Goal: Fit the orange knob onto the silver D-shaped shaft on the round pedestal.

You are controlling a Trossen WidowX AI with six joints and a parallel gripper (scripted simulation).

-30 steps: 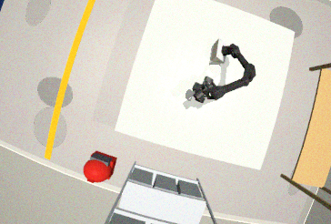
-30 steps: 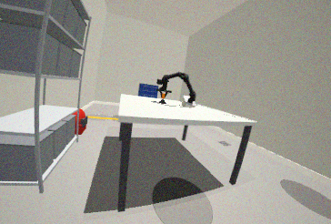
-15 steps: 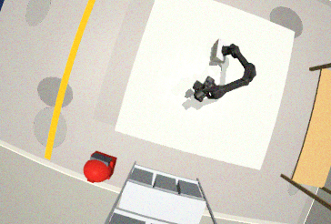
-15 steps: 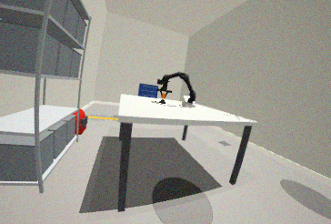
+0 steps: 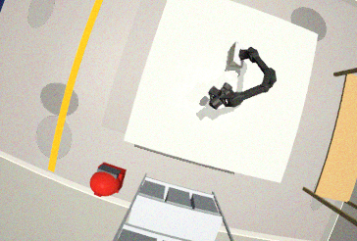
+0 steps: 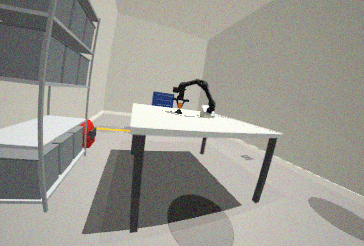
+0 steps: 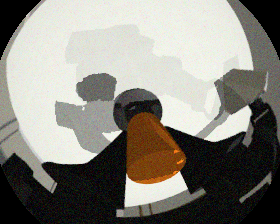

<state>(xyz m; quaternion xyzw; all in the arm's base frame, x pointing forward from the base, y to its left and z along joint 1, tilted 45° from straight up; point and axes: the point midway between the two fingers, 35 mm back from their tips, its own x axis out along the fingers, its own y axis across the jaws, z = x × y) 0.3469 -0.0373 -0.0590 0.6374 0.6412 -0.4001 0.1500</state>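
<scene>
Right now my gripper tip is 4 cm above the dark round pedestal. Round my gripper tip: orange knob 3 cm above.
</scene>
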